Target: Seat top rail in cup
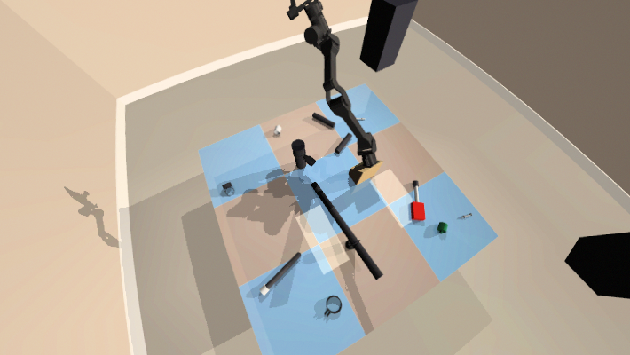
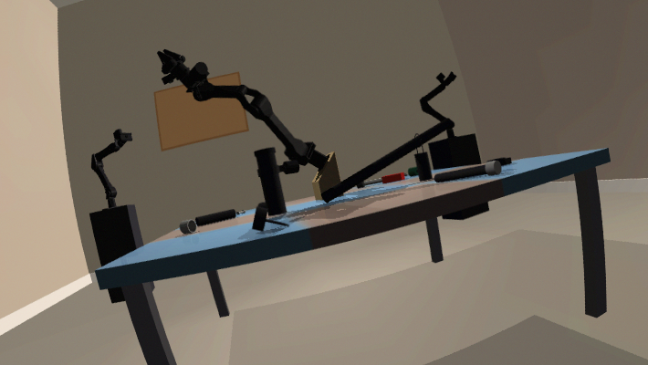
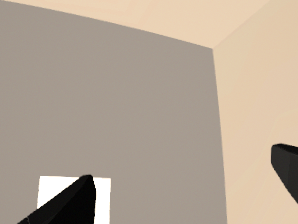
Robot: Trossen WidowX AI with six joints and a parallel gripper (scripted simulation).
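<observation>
The rail-end cup lies 58 cm below my gripper tip, 38 cm to the left of it and 22 cm ahead of it. The rest, counted from my gripper tip: green cap: 105 cm to the left, 69 cm below, 16 cm behind; red-handled tool: 85 cm to the left, 70 cm below, 18 cm behind.
</observation>
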